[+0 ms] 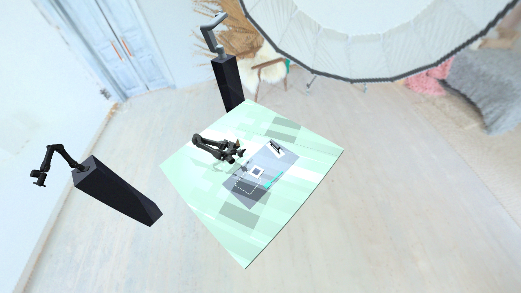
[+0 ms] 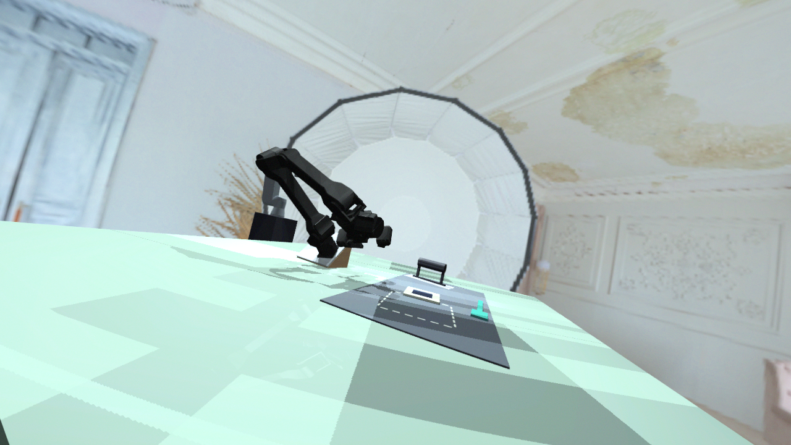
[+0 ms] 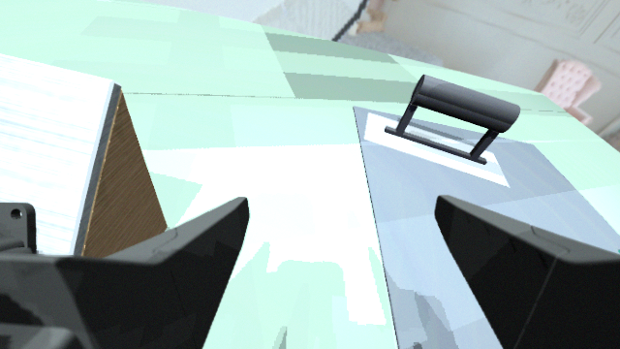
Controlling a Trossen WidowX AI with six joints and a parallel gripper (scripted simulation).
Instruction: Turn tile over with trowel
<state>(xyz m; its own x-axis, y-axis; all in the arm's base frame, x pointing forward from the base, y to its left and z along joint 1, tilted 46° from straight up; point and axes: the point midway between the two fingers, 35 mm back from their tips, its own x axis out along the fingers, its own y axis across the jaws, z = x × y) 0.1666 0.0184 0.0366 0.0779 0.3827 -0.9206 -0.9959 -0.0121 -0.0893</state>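
The grey mat is 240 mm ahead of my gripper tip, 40 mm to the right of it and 120 mm below it. From my gripper tip the other things lie so: white tile (210 mm ahead, 80 mm to the right, 100 mm below); teal trowel (370 mm ahead, 70 mm to the right, 100 mm below).
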